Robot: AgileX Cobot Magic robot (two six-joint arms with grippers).
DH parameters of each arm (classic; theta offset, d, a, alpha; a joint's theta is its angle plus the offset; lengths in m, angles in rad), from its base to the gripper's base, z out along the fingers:
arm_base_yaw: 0 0.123 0 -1.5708
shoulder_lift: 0.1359 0 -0.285 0
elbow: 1.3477 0 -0.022 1.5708
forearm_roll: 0 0.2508 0 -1.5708
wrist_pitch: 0 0 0.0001 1.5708
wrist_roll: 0 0.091 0 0
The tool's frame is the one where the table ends.
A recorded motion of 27 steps. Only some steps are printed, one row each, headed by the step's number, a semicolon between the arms.
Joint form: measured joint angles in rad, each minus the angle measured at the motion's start. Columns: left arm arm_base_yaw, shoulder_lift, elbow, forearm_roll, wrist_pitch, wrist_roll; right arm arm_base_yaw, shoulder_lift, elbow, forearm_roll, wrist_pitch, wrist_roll.
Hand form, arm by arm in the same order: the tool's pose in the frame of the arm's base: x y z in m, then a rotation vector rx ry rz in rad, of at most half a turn. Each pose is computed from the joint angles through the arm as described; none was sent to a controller.
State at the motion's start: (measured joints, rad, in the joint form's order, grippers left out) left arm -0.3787 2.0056 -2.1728 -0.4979 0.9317 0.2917; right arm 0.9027 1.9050 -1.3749 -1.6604 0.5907 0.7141
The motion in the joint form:
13: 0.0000 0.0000 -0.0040 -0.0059 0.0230 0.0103; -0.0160 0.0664 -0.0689 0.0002 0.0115 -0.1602
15: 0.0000 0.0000 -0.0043 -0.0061 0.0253 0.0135; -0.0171 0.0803 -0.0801 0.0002 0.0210 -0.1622
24: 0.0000 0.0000 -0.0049 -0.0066 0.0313 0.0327; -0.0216 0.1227 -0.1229 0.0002 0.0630 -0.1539
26: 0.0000 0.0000 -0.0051 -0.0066 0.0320 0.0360; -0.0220 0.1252 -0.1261 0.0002 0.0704 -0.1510
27: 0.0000 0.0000 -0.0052 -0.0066 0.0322 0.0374; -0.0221 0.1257 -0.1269 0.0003 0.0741 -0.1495
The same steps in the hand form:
13: 0.4125 -0.2027 0.3987 0.6350 2.1292 -0.6597; 0.3253 0.3175 0.2532 -1.3989 1.3602 -0.7401
15: 0.4123 -0.2028 0.3986 0.6396 2.1293 -0.6585; 0.3279 0.3188 0.2506 -1.3968 1.3643 -0.7520
24: 0.4119 -0.2028 0.3984 0.6628 2.1248 -0.6495; 0.3369 0.3218 0.2454 -1.3624 1.3879 -0.7906
26: 0.4118 -0.2028 0.3985 0.6665 2.1237 -0.6479; 0.3377 0.3215 0.2454 -1.3548 1.3923 -0.7960
27: 0.4118 -0.2028 0.3985 0.6681 2.1231 -0.6471; 0.3379 0.3213 0.2455 -1.3510 1.3946 -0.7985

